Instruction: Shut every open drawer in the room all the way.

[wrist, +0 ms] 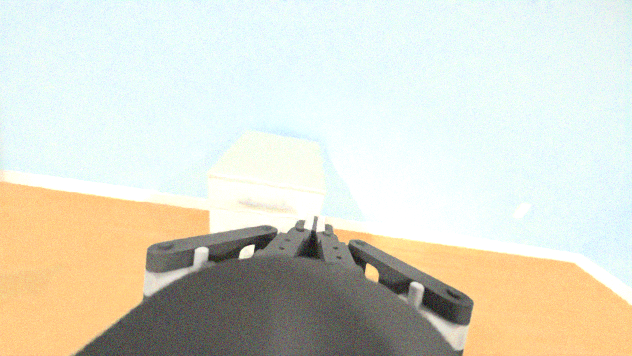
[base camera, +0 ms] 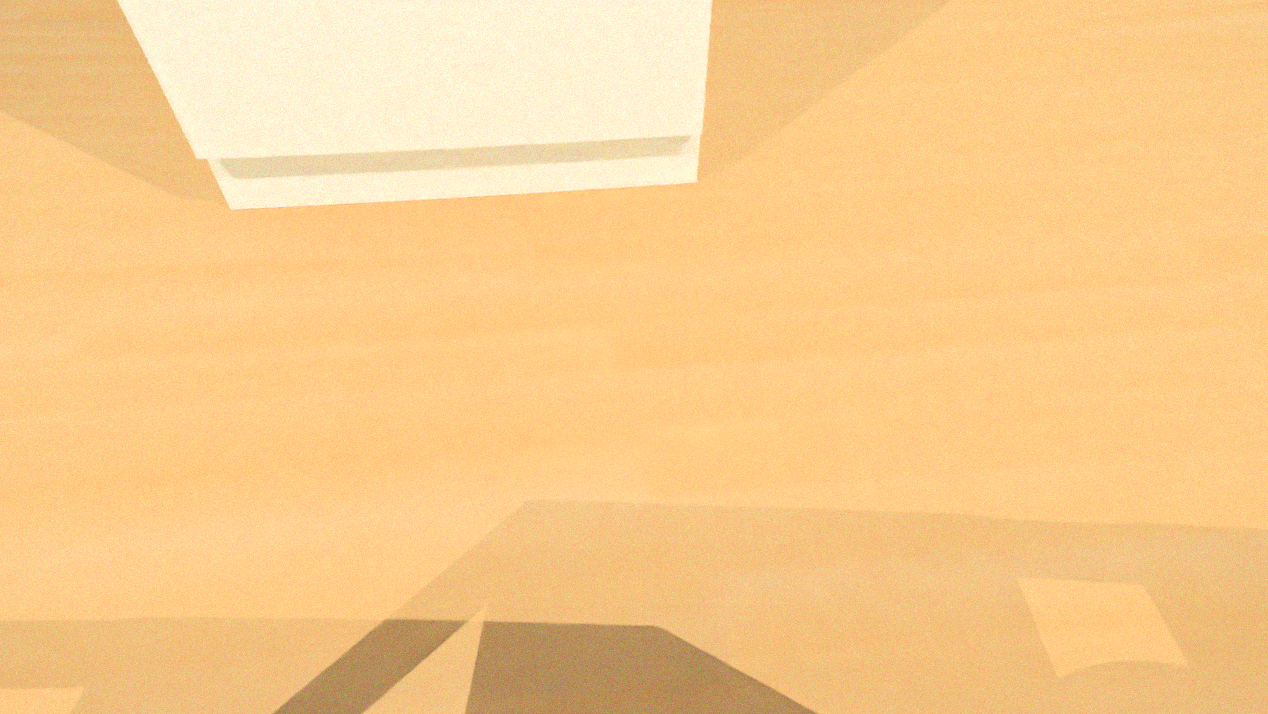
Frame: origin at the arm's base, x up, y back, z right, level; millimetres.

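Seen in the pictures: gripper, between the fingertips: (wrist: 314,228).
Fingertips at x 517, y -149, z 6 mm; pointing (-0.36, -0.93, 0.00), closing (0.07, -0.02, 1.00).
Note:
Offsets run from my fingertips to a thing's top centre. "spot": to the spot under its first point. Level surfaces: height alone.
A cream-white cabinet (base camera: 443,79) (wrist: 270,162) stands on the floor. In the base camera view its lower front shows at the top left, above a recessed base strip. In the wrist view it stands against the blue wall, with a top drawer front @[dx -287, dy -525, dz -180 mm] (wrist: 235,195) that has a handle @[spot: dx -345, dy -485, dz -173 mm] (wrist: 265,204). That drawer front looks flush with the cabinet; the overexposed picture leaves small gaps unclear. The lower front is partly hidden behind the gripper. My gripper (wrist: 314,228) is shut with nothing between its fingers and appears in front of the cabinet's lower right part, apart from it.
The light blue wall (wrist: 150,75) with a white baseboard (wrist: 125,192) runs behind the cabinet and meets a corner at the right. Wooden floor @[dx -914 mm] (base camera: 621,354) (wrist: 75,260) spreads around the cabinet. Shadows lie across the floor near the base. A small white patch (wrist: 522,210) shows on the wall at right.

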